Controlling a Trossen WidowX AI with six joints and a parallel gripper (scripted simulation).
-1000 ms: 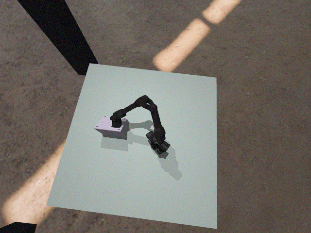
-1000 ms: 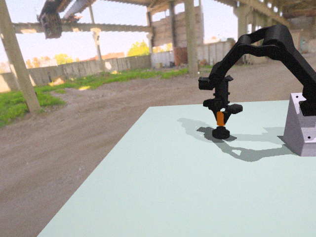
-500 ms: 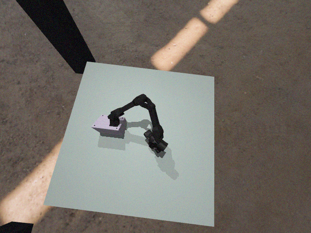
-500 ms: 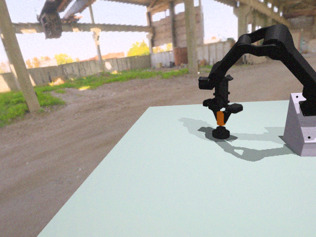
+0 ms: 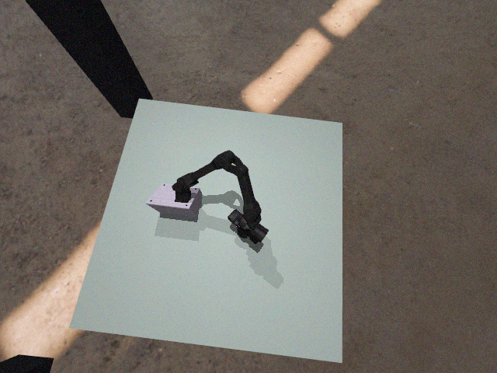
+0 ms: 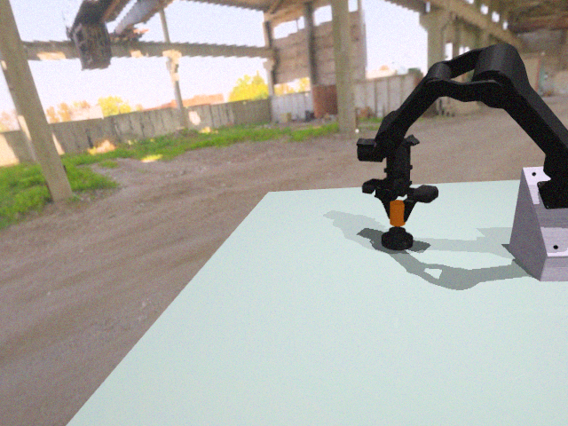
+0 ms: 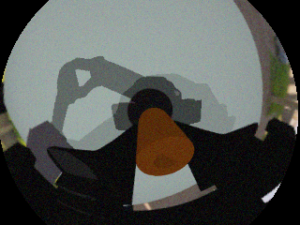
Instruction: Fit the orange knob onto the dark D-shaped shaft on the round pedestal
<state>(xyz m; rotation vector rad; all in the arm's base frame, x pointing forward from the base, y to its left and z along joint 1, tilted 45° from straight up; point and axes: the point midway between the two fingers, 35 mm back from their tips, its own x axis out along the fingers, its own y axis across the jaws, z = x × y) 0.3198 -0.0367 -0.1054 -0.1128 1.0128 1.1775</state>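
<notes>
Right now my gripper tip is 20 mm below the orange knob. From my gripper tip the other things lie so: dark round pedestal 40 mm below.
</notes>
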